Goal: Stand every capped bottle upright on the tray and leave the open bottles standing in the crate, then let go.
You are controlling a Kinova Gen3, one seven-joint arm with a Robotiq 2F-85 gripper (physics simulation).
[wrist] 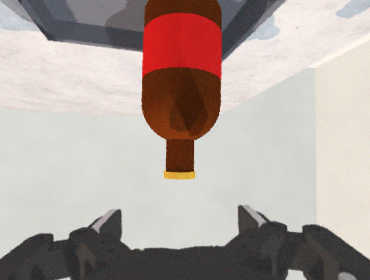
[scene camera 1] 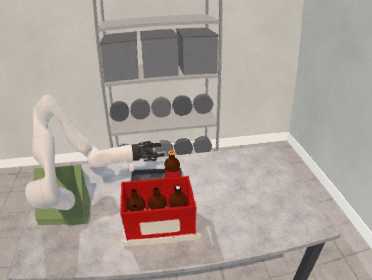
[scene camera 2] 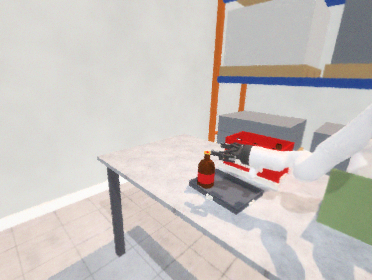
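Pixels of known places: gripper, fingertip midpoint: [wrist: 180, 220] [scene camera 1: 163, 148] [scene camera 2: 216, 148]; arm's base, origin of the base link: [scene camera 1: 65, 199] [scene camera 2: 357, 193].
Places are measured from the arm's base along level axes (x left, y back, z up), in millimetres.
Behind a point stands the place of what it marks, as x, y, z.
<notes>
A brown bottle with a red label and yellow cap [scene camera 1: 172, 165] {136, -503, 10} [scene camera 2: 206, 170] {200, -486, -6} [wrist: 182, 50] {166, -470, -40} stands upright on the dark tray [scene camera 2: 240, 190] {109, -365, -93} [wrist: 95, 44] {78, -533, -73}, near one end. My gripper [scene camera 1: 161, 150] {167, -468, 88} [scene camera 2: 217, 150] {167, -468, 88} [wrist: 180, 220] {167, -468, 88} is open and empty, level with the bottle's top, beside it and apart from it. The red crate [scene camera 1: 130, 225] {-210, -276, 11} [scene camera 2: 257, 141] holds several brown bottles. The left bottle [scene camera 1: 135, 201] {-96, -309, 26} and middle bottle [scene camera 1: 157, 200] {-106, -396, 24} show dark mouths; the right bottle [scene camera 1: 178, 198] {-114, -479, 26} has a small white top, perhaps a cap. The crate's inside is partly hidden.
The crate stands close beside the tray, between it and the table's edge in the first scene view. The arm's green base block [scene camera 1: 60, 200] [scene camera 2: 347, 205] {110, -26, 0} is at the other end. A metal shelf [scene camera 1: 218, 100] and an orange-posted rack [scene camera 2: 216, 75] stand beyond the table [scene camera 1: 270, 200] {-109, -911, -98}.
</notes>
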